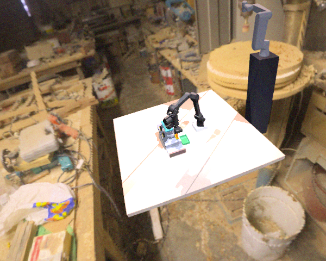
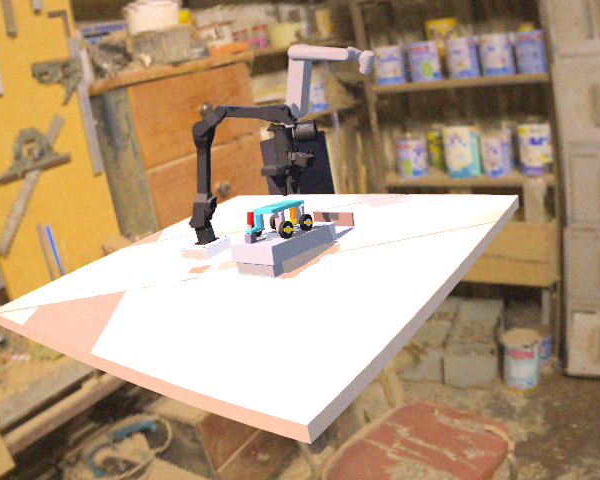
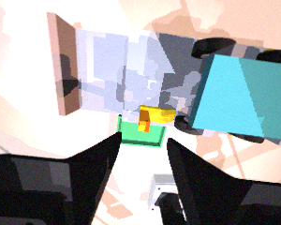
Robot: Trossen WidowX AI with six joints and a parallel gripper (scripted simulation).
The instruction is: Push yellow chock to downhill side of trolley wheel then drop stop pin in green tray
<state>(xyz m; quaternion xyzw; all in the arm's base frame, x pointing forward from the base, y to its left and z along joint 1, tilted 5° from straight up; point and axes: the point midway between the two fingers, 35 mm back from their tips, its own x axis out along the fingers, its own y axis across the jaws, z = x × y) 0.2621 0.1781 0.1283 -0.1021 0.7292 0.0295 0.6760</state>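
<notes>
The red-headed stop pin lies 7 cm ahead of my gripper tip, 22 cm to the right of it and 2 cm below it. From my gripper tip the other things lie so: green tray (6 cm behind, 3 cm to the right, 16 cm below); grey ramp (7 cm ahead, 11 cm to the right, 10 cm below); trolley (7 cm ahead, 12 cm to the right, 4 cm below).
</notes>
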